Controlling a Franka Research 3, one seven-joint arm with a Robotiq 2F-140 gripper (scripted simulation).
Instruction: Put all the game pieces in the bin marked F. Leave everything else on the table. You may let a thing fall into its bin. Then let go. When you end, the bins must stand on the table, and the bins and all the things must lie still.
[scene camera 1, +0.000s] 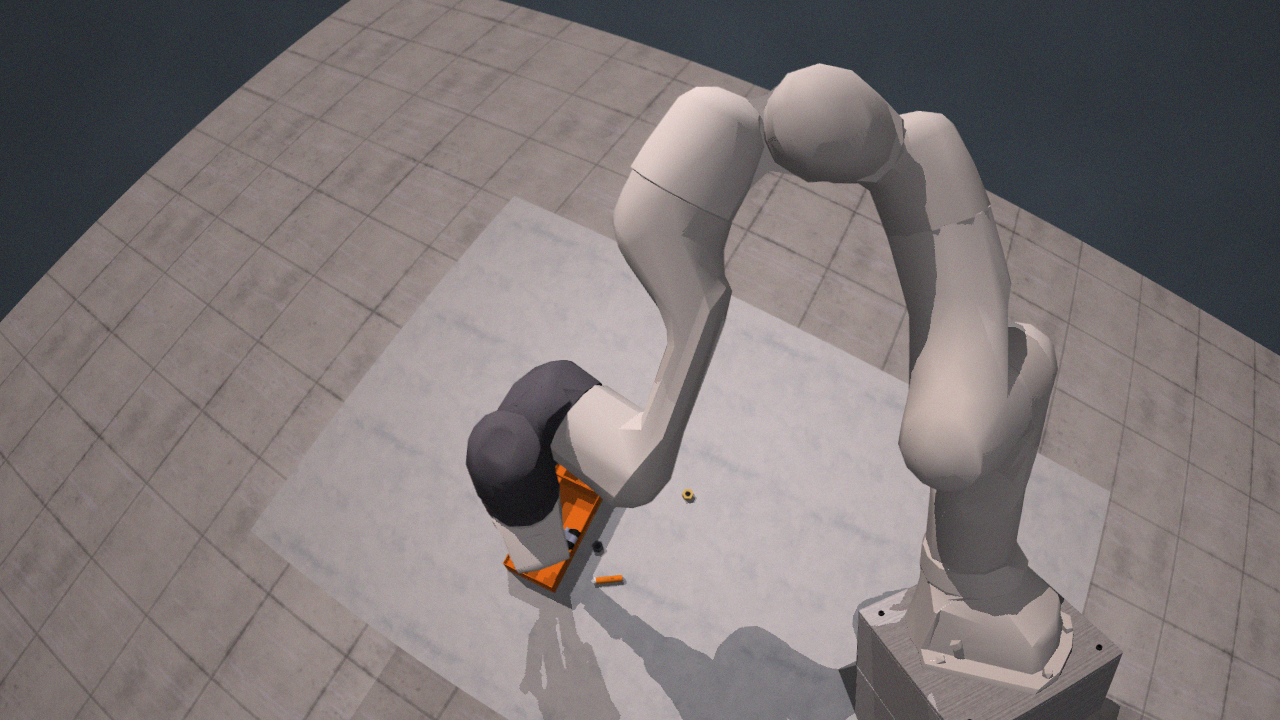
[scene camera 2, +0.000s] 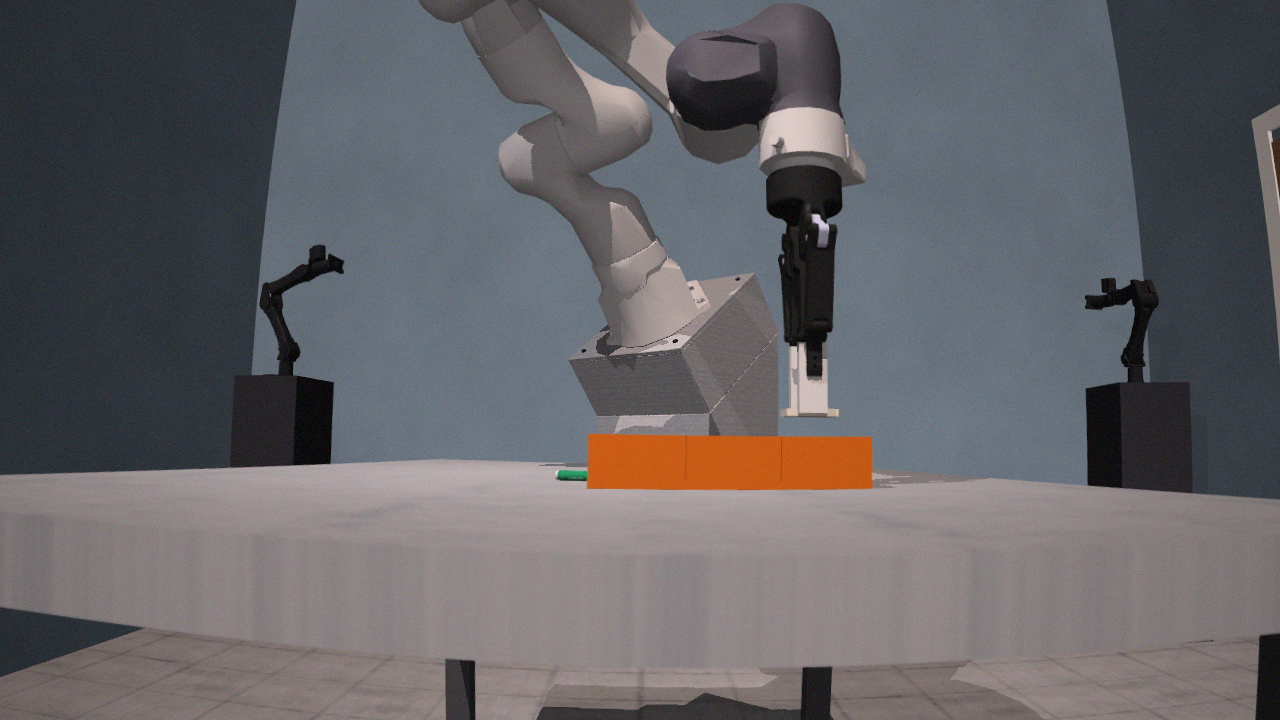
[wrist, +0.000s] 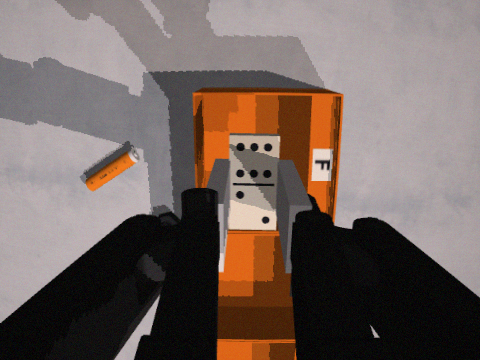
Observation:
I see my gripper (scene camera 2: 807, 414), an orange bin (scene camera 2: 615, 461), an orange battery (wrist: 129, 158) and a white domino (wrist: 254, 157).
The orange bin is seen too in scene camera 1 (scene camera 1: 578, 500) and in the wrist view (wrist: 314, 148). My gripper is seen too in the wrist view (wrist: 253, 184). Scene camera 2 does not show the orange battery, which is hidden by the orange bin.

